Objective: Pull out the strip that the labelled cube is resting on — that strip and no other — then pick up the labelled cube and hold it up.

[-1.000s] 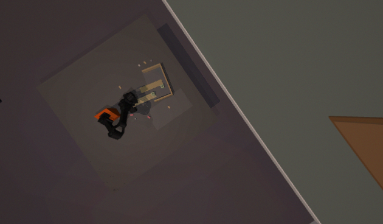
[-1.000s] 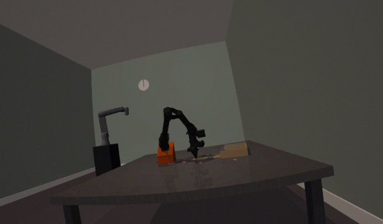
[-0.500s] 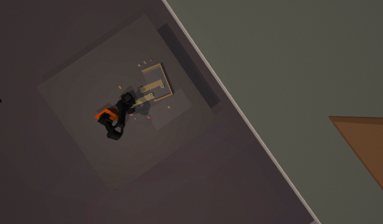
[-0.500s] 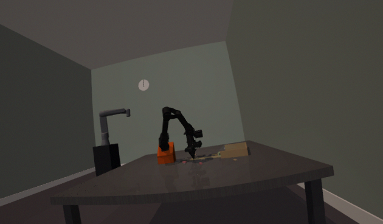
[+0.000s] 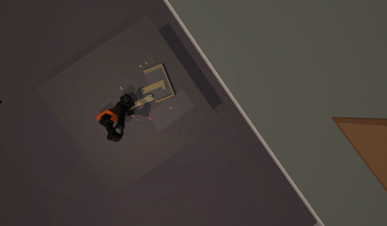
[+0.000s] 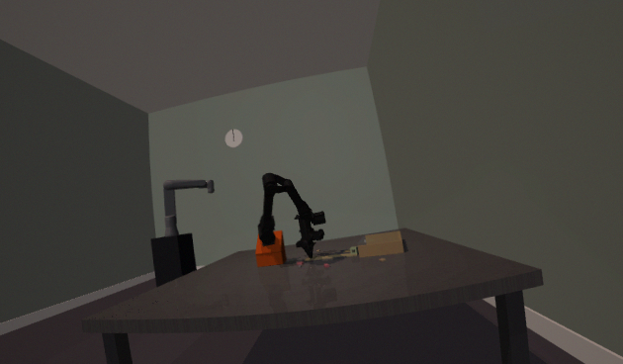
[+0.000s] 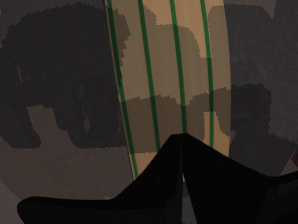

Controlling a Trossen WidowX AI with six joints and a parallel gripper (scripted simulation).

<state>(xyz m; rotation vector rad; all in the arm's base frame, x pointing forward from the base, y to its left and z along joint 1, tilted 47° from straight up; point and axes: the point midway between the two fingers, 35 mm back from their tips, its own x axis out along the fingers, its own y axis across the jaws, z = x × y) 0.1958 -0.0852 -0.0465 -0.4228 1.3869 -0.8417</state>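
Right now my gripper tip is 10 cm short of the striped strip and 3 cm to the left of it.
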